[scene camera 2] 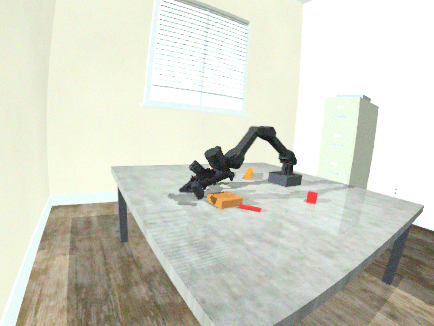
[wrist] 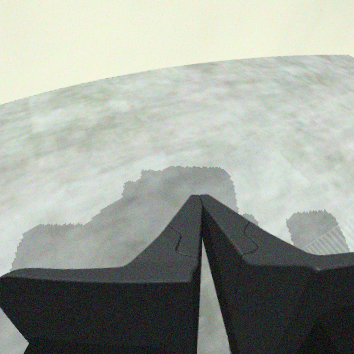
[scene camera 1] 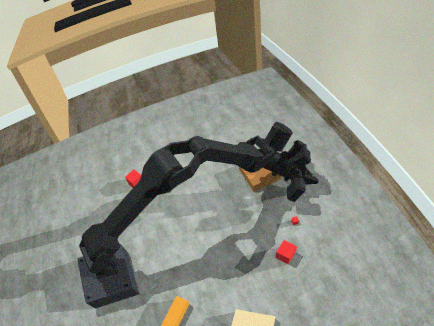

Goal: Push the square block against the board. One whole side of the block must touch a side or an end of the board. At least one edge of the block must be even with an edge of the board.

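Frame: origin at the arm's base, x ahead, y left, z up, level; metres.
Where they show: gripper, fingertip midpoint: [scene camera 2: 179, 190] [wrist: 198, 202] [scene camera 1: 317, 181]; arm's base, origin of the base link: [scene camera 2: 287, 174] [scene camera 1: 105, 265].
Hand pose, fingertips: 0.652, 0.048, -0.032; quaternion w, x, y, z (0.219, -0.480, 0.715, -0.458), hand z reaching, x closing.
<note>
Things, the pixels of their top centre, and the offset from my fingertips, as dx, dy, dz. "*": a spot on its surface instead.
- square block, middle of its top: [scene camera 1: 260, 168] [scene camera 2: 225, 195] -0.142, +0.116, +0.005
- pale cream board, surface spot: [scene camera 1: 254, 319] * -0.331, -0.303, +0.005
- red stick, middle of its top: [scene camera 2: 250, 206] -0.194, +0.209, -0.010
- red cube, middle of its top: [scene camera 1: 133, 176] [scene camera 2: 312, 193] -0.520, +0.238, +0.016
- orange bar, middle of its top: [scene camera 2: 249, 171] -0.552, -0.270, +0.007
The square block [scene camera 1: 257, 182] [scene camera 2: 226, 201], flat and orange-brown, lies on the table; the arm hides part of it in scene view 1. The pale cream board [scene camera 1: 254, 319] is cut off by the bottom edge of scene view 1, well apart from the block. I cannot make the board out in scene view 2. My gripper [scene camera 1: 315, 180] [scene camera 2: 182, 190] [wrist: 198, 202] is shut with nothing between its fingertips. It is low over the table beside the block, right of it in scene view 1 and left of it in scene view 2. Neither block nor board shows in the wrist view.
A red stick [scene camera 2: 250, 208] lies close to the block's corner. Red cubes [scene camera 1: 286, 251] [scene camera 1: 295, 220] lie between block and board; another red cube [scene camera 1: 133, 178] [scene camera 2: 311, 197] lies beyond the arm. An orange bar [scene camera 1: 176, 311] [scene camera 2: 248, 174] lies left of the board.
</note>
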